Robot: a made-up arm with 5 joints. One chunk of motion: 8 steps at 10 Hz.
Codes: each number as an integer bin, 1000 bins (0 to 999) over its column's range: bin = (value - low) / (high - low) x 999, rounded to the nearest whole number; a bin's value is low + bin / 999 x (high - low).
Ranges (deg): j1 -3.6..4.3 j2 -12.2..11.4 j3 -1.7..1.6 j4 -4..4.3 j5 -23.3..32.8
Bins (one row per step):
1: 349 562 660 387 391
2: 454 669 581 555 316
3: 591 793 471 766 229
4: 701 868 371 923 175
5: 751 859 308 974 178
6: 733 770 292 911 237
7: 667 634 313 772 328
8: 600 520 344 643 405
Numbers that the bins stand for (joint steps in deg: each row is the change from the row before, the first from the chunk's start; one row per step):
1: -0.840 1.076 0.480 -0.785 -1.343
2: -0.010 3.604 0.219 0.611 -5.555
3: 1.074 6.534 -0.144 2.364 -10.440
4: 1.943 8.305 -0.474 3.669 -13.473
5: 2.339 8.093 -0.683 4.092 -13.304
6: 2.196 5.990 -0.735 3.569 -9.991
7: 1.675 2.777 -0.666 2.414 -4.881
8: 1.145 0.084 -0.564 1.342 -0.557

